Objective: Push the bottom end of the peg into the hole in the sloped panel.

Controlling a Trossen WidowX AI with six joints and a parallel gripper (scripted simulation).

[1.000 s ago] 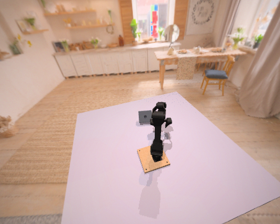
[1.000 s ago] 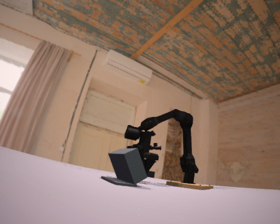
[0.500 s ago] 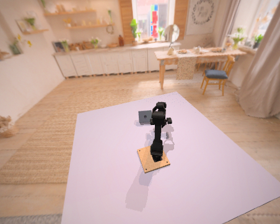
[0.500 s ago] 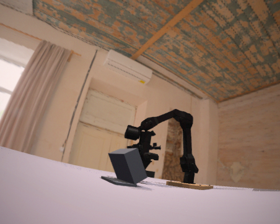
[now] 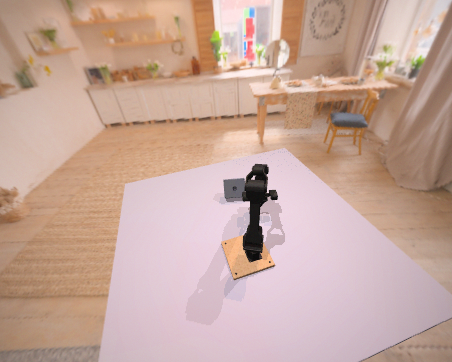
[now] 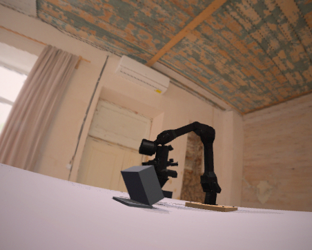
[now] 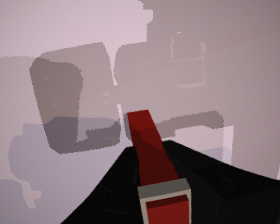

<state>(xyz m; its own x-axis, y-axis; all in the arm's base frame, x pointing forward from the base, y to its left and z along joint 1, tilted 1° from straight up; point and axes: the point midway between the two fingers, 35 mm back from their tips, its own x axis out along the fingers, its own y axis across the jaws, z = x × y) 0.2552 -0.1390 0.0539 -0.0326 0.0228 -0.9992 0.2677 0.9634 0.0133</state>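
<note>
Right now my gripper tip is 180 mm short of the dark grey sloped panel, 90 mm to the right of it and 20 mm below it. From my gripper tip the other things lie so: red peg: 20 mm above.
</note>
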